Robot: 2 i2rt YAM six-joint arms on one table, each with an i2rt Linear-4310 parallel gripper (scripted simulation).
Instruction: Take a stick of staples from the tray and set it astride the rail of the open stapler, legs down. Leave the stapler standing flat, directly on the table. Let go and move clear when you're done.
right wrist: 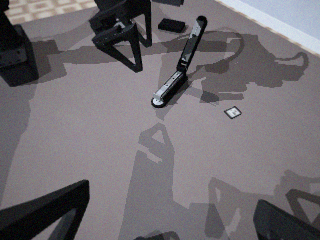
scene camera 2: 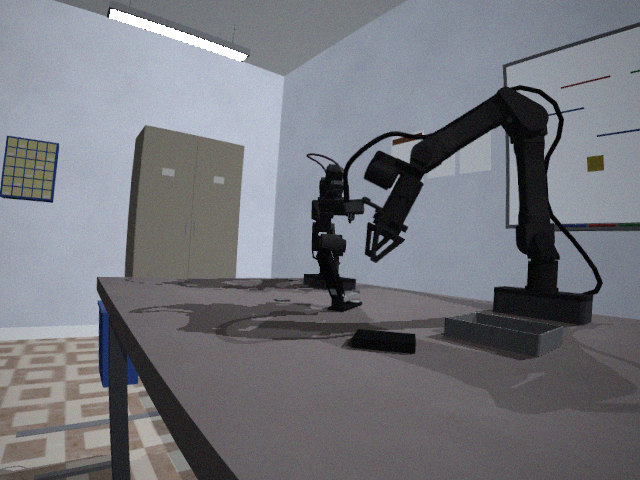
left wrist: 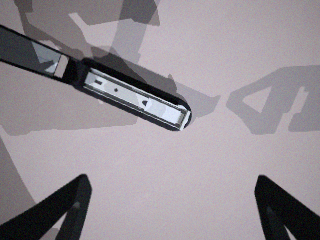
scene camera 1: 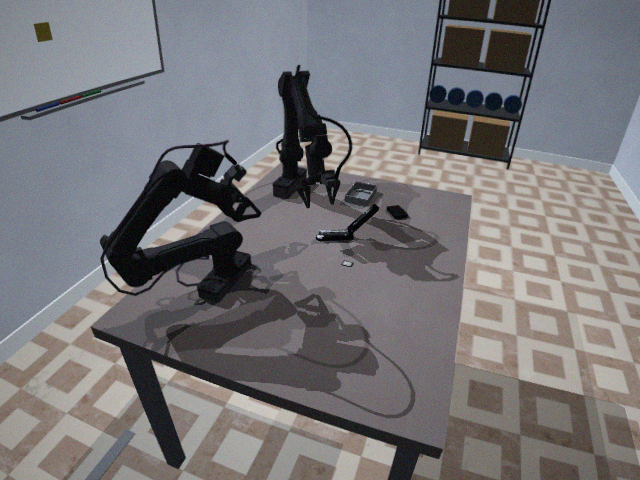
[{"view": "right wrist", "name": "my left gripper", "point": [144,57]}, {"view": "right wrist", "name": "my right gripper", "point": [171,198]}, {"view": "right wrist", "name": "black stapler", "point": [174,83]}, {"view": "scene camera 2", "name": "my left gripper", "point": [369,258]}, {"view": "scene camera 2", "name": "my right gripper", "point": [334,221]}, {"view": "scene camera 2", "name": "flat black block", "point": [363,339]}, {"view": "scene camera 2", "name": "black stapler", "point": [337,304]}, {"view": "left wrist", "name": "my left gripper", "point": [169,182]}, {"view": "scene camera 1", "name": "my left gripper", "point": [320,206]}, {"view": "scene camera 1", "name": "my right gripper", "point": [252,207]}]
